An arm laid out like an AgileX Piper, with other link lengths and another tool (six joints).
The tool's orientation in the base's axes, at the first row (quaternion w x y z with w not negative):
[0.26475, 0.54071, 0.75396, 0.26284]
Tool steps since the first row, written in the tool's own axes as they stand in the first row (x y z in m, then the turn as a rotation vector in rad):
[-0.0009, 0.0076, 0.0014, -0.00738, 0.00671, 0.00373]
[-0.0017, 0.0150, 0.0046, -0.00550, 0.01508, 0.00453]
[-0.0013, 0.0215, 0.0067, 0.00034, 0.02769, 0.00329]
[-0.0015, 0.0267, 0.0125, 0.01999, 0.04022, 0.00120]
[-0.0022, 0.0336, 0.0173, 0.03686, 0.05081, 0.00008]
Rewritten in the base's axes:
[0.0063, 0.0014, 0.0043, 0.00912, -0.00477, 0.00274]
[0.0138, 0.0030, 0.0071, 0.01481, -0.00057, 0.00766]
[0.0195, 0.0055, 0.0100, 0.02088, 0.00836, 0.01649]
[0.0270, 0.0073, 0.0094, 0.02252, 0.03036, 0.02429]
[0.0351, 0.0091, 0.0107, 0.02427, 0.04927, 0.03039]

